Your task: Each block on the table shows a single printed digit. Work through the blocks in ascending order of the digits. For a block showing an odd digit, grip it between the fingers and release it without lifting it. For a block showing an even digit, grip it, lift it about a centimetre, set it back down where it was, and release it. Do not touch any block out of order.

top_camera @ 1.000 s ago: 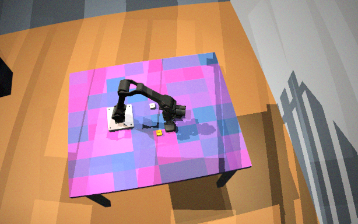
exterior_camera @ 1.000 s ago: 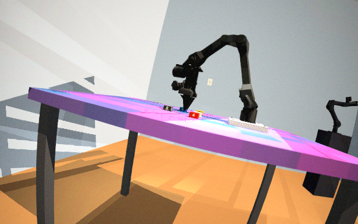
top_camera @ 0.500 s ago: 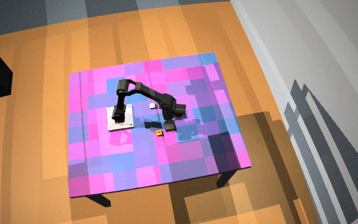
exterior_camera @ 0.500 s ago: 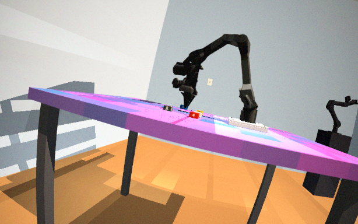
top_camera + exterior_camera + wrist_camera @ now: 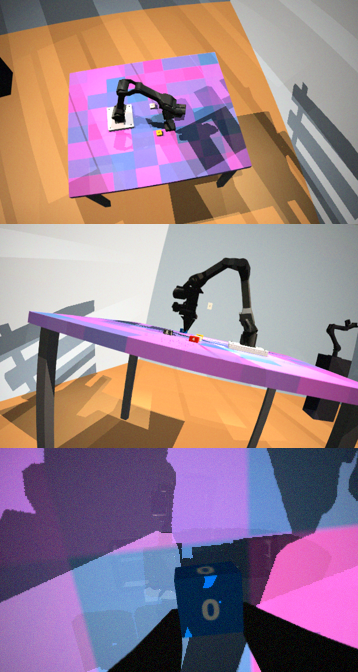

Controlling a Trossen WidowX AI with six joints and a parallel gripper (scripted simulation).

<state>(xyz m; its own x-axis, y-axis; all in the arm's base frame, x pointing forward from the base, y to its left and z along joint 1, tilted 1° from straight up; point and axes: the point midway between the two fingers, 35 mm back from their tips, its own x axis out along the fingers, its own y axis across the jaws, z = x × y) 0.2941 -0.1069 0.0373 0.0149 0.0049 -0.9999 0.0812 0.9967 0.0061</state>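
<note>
The blue block lies 1 cm ahead of my gripper tip. From my gripper tip the other things lie so: cream block (15 cm to the left, 7 cm behind, 1 cm below); then dark block (15 cm to the left, 6 cm ahead, 1 cm below); then yellow block (7 cm behind, 5 cm to the right, 1 cm below).
</note>
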